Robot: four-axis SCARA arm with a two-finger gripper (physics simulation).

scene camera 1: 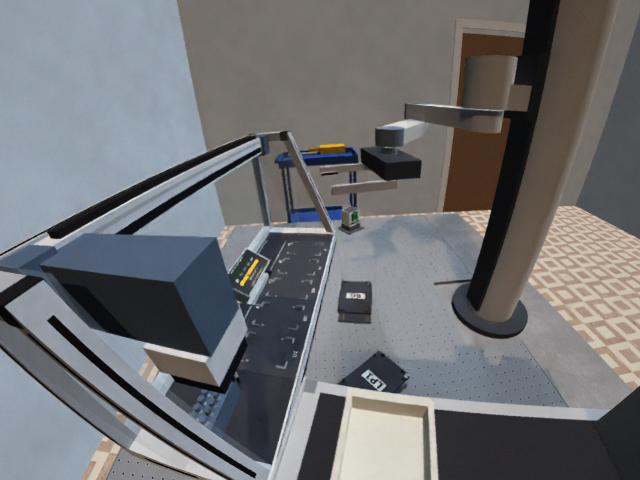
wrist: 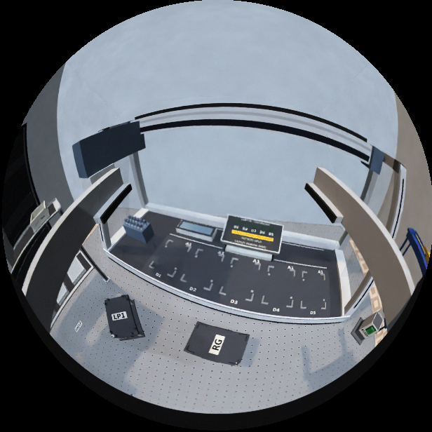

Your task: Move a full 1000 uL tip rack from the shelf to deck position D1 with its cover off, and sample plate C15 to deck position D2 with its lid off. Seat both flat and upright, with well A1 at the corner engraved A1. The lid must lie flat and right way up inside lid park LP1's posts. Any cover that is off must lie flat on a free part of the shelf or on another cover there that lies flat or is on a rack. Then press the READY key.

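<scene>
My gripper (scene camera 1: 327, 180) (wrist: 217, 171) is open and empty, high above the bench beside the deck. Deck position D1 (scene camera 1: 268, 345) (wrist: 169, 258) and deck position D2 (wrist: 204, 270) show corner brackets with no labware on them. Lid park LP1 (scene camera 1: 373, 378) (wrist: 119, 316) is a black block with corner posts, with no lid on it. The READY key unit (scene camera 1: 351, 219) (wrist: 370, 327) with a green face stands past the far end of the deck. A frame with pale items (wrist: 75, 272) shows at the wrist view's left, partly behind a finger; I cannot identify the items. Plate C15 cannot be made out.
A black block marked RG (scene camera 1: 355, 298) (wrist: 216, 344) lies before the deck. A tilted screen (scene camera 1: 249, 272) (wrist: 252, 234) and a blue tube block (wrist: 138, 228) stand at the deck's back. A gantry rail (wrist: 250, 116) spans above. A cream tray (scene camera 1: 387, 439) is in the scene foreground.
</scene>
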